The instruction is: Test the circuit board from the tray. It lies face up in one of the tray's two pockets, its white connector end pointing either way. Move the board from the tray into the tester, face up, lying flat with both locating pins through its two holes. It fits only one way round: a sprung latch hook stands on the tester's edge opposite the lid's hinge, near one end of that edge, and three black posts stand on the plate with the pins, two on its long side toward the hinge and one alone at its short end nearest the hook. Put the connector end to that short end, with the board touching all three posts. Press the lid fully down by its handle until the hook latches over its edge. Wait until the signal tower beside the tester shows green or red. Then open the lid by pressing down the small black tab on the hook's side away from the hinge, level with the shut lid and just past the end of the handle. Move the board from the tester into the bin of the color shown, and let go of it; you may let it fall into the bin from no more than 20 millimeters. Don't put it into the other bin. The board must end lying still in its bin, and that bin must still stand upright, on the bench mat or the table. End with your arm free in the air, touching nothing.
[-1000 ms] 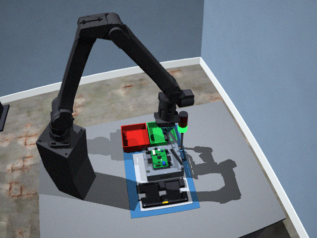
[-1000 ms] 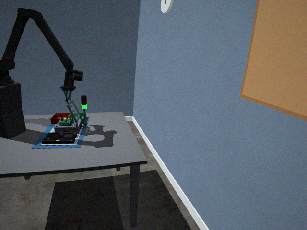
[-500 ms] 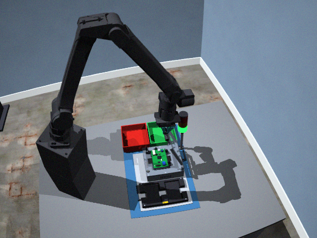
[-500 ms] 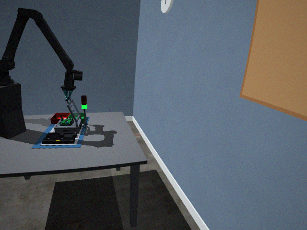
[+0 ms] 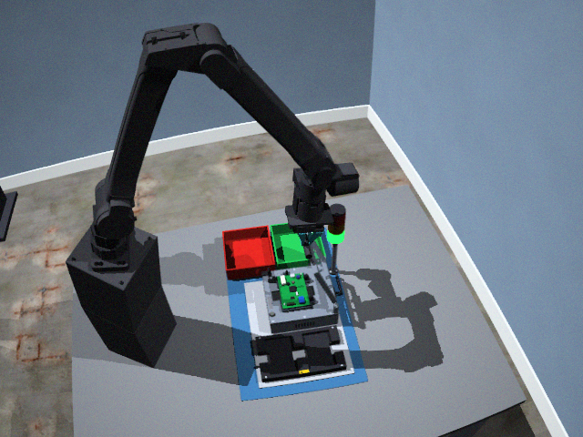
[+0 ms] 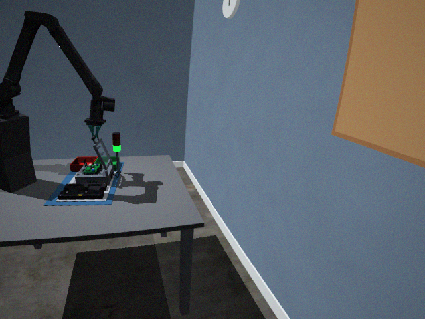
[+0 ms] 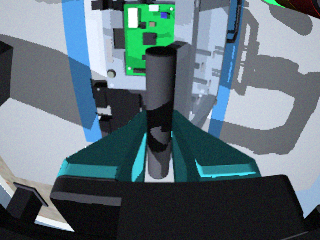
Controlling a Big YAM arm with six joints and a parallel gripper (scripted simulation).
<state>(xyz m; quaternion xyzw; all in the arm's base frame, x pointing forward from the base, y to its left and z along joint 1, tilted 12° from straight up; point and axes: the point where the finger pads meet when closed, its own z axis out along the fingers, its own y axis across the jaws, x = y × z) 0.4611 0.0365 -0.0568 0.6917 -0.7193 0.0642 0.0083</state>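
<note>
Now: the green circuit board 30 mm behind my hand and 190 mm below it. The rest, counted from my hand: black latch hook (90 mm behind, 60 mm to the left, 180 mm below); clear lid (30 mm ahead, 80 mm below); green bin (20 mm ahead, 200 mm to the left, 250 mm below).
</note>
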